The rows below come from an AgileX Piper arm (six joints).
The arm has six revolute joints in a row. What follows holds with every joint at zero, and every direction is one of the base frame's. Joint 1 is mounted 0.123 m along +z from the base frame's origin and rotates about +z. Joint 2 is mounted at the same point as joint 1 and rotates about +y. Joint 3 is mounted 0.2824 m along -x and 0.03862 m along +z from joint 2 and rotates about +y. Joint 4 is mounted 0.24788 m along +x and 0.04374 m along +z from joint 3 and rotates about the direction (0.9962, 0, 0.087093). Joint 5 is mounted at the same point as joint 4 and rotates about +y. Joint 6 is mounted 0.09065 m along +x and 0.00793 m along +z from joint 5 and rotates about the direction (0.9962, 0, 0.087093). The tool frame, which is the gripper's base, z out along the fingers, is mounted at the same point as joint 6; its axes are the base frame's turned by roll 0, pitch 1.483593 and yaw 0 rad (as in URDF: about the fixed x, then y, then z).
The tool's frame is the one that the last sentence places.
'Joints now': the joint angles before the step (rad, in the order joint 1, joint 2, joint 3, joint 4, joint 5, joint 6). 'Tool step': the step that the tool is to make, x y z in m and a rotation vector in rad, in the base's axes. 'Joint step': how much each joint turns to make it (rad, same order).
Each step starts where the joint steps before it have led.
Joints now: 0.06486, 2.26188, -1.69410, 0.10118, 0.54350, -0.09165
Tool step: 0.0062, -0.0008, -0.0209, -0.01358, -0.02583, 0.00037
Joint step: -0.00010, 0.04951, 0.00015, -0.01336, -0.07488, -0.00022
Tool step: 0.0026, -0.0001, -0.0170, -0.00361, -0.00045, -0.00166
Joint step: 0.00020, 0.03816, -0.00041, -0.00252, -0.03813, 0.00044
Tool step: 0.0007, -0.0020, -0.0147, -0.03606, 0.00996, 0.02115
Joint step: -0.00081, 0.03111, 0.00009, -0.04143, -0.01896, -0.00018
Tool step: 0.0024, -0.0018, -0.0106, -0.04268, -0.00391, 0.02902
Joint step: -0.00012, 0.02793, -0.00911, -0.05236, -0.01999, 0.00060
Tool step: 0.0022, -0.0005, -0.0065, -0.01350, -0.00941, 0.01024
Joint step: -0.00013, 0.01879, -0.00738, -0.01786, -0.01993, 0.00041
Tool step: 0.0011, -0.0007, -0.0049, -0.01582, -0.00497, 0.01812
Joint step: -0.00094, 0.01280, -0.00331, -0.01015, -0.01363, -0.01511
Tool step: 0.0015, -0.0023, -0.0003, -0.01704, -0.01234, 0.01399
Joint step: -0.00381, 0.00341, -0.00310, -0.01624, -0.01174, -0.00919
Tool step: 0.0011, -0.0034, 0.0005, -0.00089, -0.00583, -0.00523
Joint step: -0.00680, 0.00118, -0.00347, -0.00093, -0.00351, -0.00105
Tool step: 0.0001, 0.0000, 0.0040, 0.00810, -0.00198, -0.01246
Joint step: 0.00006, -0.00810, -0.00091, -0.00006, 0.00689, 0.01477
